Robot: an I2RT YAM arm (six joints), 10 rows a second.
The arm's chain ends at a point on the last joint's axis. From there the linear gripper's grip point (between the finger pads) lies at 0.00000 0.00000 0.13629 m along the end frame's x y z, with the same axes.
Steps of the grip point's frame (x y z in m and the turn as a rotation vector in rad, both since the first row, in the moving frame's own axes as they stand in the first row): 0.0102, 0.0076, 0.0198, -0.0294, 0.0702, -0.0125; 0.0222, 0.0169, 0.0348, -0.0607, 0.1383, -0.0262; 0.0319, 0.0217, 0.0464, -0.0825, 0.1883, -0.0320; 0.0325, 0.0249, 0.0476, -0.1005, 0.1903, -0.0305; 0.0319, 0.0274, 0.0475, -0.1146, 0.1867, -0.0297; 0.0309, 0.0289, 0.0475, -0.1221, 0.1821, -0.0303
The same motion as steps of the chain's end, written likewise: 0.0006, 0.0037, 0.0202, -0.0294, 0.0702, -0.0125; 0.0033, 0.0089, 0.0364, -0.0607, 0.1383, -0.0262; 0.0062, 0.0109, 0.0493, -0.0825, 0.1883, -0.0320; 0.0066, 0.0117, 0.0507, -0.1005, 0.1903, -0.0305; 0.0064, 0.0123, 0.0508, -0.1146, 0.1867, -0.0297; 0.0060, 0.0128, 0.0508, -0.1221, 0.1821, -0.0303
